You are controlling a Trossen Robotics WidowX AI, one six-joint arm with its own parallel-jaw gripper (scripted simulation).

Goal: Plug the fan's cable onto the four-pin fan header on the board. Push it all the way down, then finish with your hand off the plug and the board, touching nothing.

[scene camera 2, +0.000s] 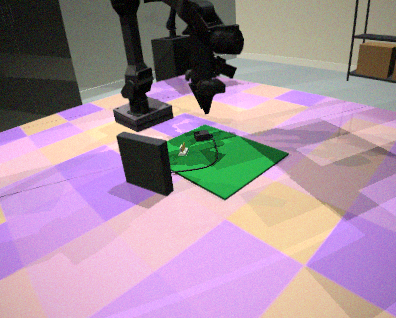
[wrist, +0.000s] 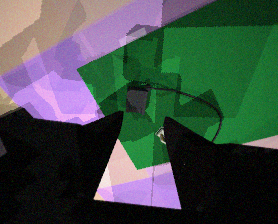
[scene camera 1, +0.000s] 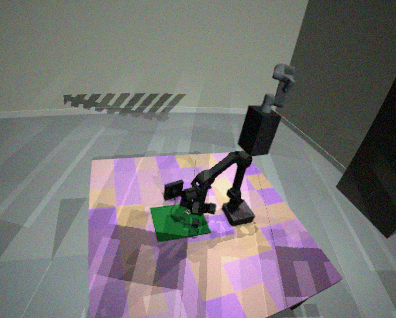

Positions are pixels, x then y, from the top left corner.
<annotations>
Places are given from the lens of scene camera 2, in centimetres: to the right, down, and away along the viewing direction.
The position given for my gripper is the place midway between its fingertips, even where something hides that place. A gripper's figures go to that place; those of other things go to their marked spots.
my gripper (scene camera 2: 204, 111): 2, -13, 75
black fan block (scene camera 2: 145, 160): -11, 0, 56
green board (scene camera 2: 240, 160): 10, 0, 68
The marked spots on the black fan block and the green board are 24 cm apart.
</annotations>
